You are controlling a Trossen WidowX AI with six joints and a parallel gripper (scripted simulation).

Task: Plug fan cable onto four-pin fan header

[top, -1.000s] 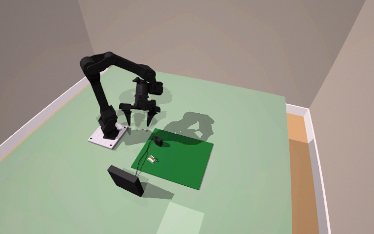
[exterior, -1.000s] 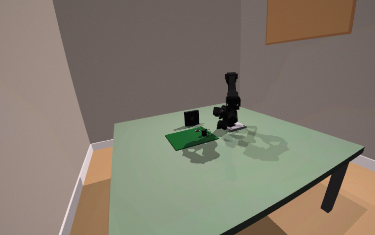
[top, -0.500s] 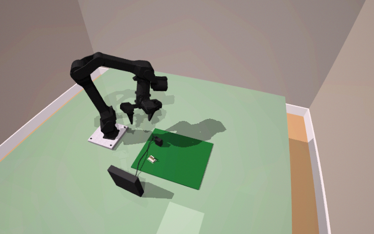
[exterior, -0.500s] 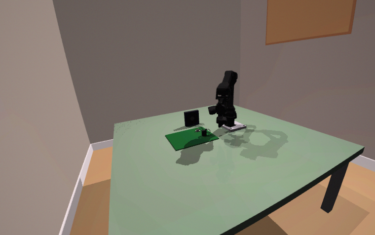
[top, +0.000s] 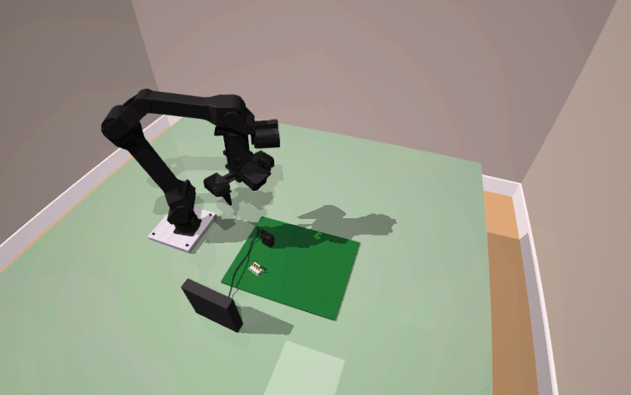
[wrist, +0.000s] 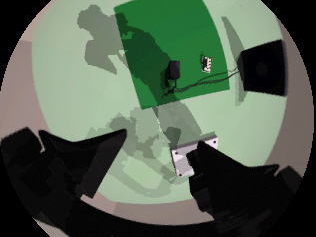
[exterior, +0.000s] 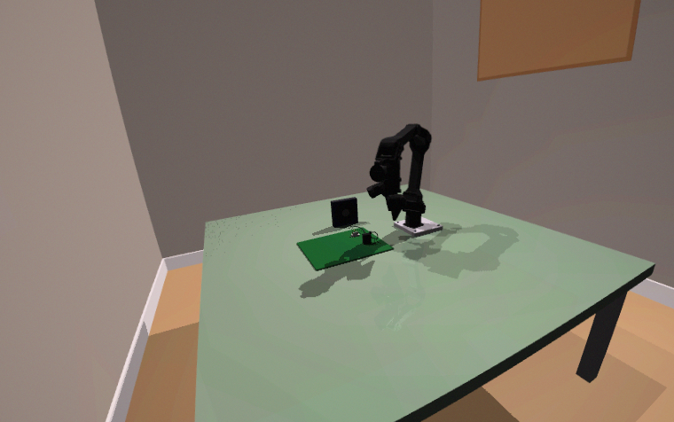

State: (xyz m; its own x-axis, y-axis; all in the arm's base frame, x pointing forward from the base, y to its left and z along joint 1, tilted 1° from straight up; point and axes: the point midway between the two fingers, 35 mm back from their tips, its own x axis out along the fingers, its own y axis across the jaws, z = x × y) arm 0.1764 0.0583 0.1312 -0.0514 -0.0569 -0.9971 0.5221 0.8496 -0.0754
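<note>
My gripper tip is 80 mm short of the dark plug, 60 mm to the left of it and 90 mm above it. The rest, counted from my gripper tip: black fan: 20 mm ahead, 290 mm to the right, 60 mm below; then green board: 160 mm ahead, 100 mm to the right, 130 mm below.
</note>
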